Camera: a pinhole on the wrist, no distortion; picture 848 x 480 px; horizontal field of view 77.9 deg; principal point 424.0 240.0 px. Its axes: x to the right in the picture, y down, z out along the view. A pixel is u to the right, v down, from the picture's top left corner.
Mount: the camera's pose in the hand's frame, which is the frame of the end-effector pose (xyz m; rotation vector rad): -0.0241 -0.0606 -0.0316 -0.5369 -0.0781 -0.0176
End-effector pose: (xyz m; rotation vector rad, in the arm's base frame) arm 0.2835 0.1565 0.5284 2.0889 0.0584 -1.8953
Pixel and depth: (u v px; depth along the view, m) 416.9 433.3 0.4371
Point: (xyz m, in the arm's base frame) 0.0993 -0.1871 0.6256
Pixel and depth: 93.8 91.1 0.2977
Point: 0.0175 0.1162 0.7439
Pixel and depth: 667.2 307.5 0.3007
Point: 0.1164 -0.0378 0.4464
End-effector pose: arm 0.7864 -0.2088 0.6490 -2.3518 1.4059 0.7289
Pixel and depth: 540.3 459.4 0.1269
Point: 0.7272 -0.2043 0.6076
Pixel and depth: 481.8 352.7 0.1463
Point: 0.7223 -0.1766 0.5935
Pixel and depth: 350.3 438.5 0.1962
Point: 0.6451 -0.1643 0.6048
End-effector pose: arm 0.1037 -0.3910 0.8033 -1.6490 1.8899 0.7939
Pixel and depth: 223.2 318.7 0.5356
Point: -0.1405 0.0818 0.7571
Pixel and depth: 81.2 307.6 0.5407
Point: -0.1131 0.1831 0.8625
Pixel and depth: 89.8 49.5 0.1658
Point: 0.1505 -0.1994 0.8083
